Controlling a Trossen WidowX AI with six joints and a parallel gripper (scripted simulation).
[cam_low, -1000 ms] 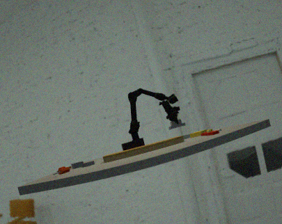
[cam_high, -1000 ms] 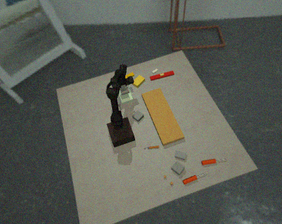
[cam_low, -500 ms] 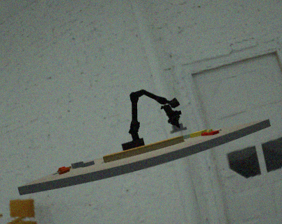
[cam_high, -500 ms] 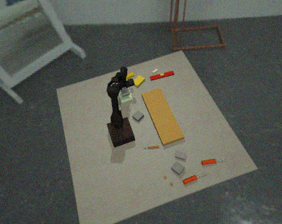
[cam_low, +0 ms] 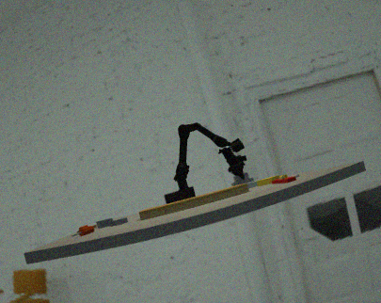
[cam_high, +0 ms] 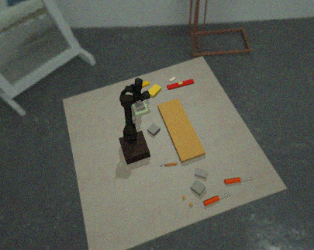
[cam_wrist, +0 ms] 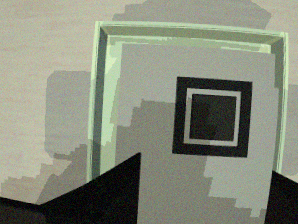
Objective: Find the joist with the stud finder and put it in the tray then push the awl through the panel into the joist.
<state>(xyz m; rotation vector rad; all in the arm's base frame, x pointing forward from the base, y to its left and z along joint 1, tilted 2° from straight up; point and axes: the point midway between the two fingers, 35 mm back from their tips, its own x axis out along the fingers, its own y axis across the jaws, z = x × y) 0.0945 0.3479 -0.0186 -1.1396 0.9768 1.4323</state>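
Now: the pale green tray 1 cm to the right of my gripper tip and 4 cm below it. Also, from my gripper tip: stud finder (1 cm to the left, 2 cm above); yellow bar (4 cm ahead, 20 cm to the left, 5 cm below); yellow block (15 cm ahead, 12 cm to the left, 4 cm below).
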